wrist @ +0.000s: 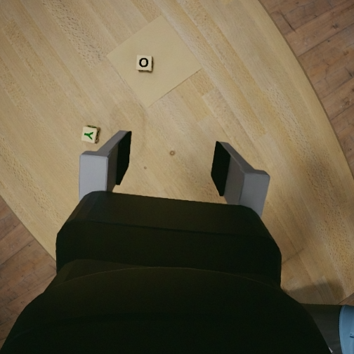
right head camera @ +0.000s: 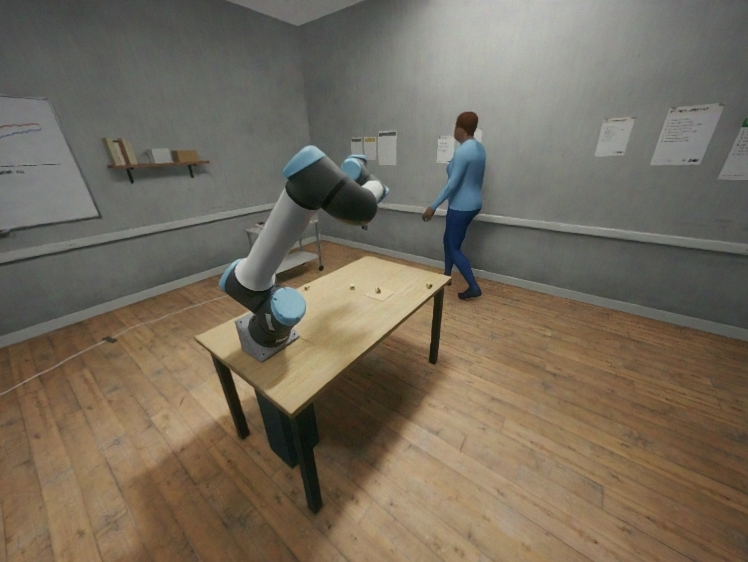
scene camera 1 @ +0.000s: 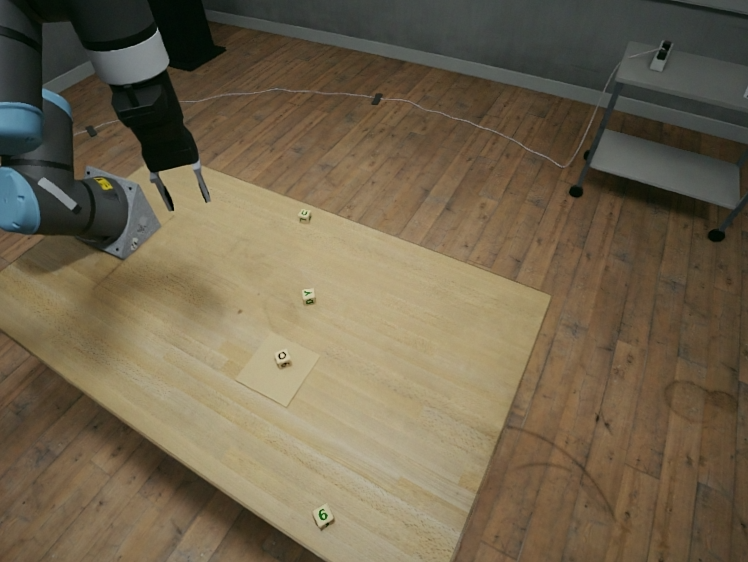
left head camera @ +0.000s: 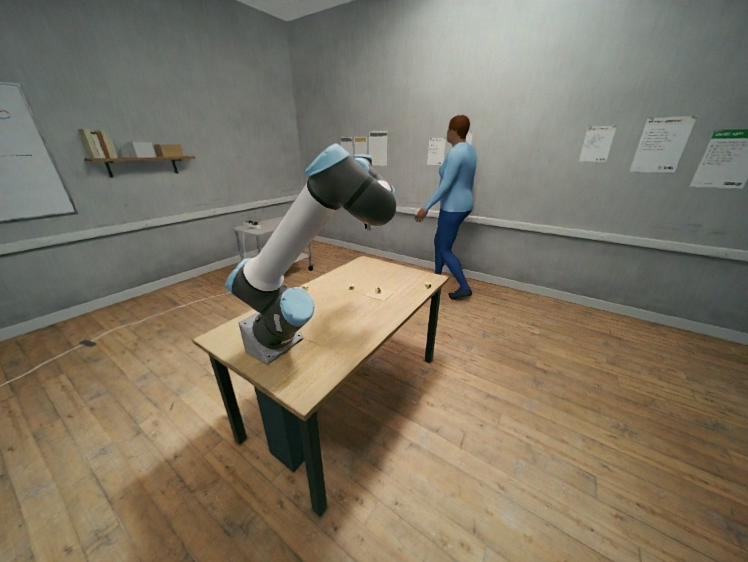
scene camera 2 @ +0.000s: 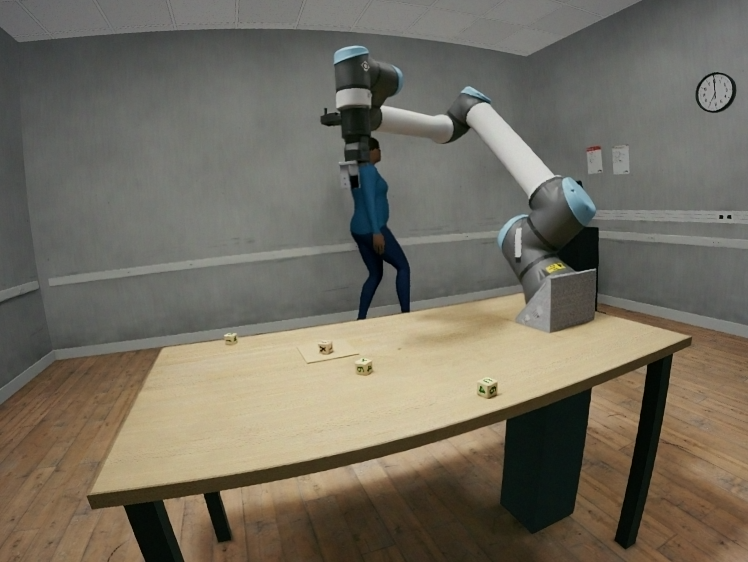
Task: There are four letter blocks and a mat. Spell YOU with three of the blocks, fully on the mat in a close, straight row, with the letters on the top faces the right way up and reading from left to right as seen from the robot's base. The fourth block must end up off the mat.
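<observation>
The O block [scene camera 1: 282,355] [scene camera 2: 325,347] [wrist: 144,63] sits on the mat [scene camera 1: 290,386] [scene camera 2: 311,356] [wrist: 170,45], O on top. The Y block [scene camera 1: 308,296] [scene camera 2: 364,366] [wrist: 91,134] lies off the mat, green Y on top, turned sideways in the wrist view. The U block [scene camera 1: 304,216] [scene camera 2: 486,387] lies near one long table edge; it does not show in the wrist view. The fourth block [scene camera 1: 323,516] [scene camera 2: 230,338] shows a green 6 and lies off the mat near the opposite long edge. My gripper [scene camera 1: 190,205] [scene camera 2: 349,181] [wrist: 171,153] is open and empty, high above the table.
One person [left head camera: 456,181] [right head camera: 468,175] stands beyond the table's far end in the head views. A person in teal [scene camera 2: 376,211] stands behind the table in scene camera 2. A grey cart [scene camera 1: 695,78] stands off to the side. A cable [scene camera 1: 447,114] runs over the floor.
</observation>
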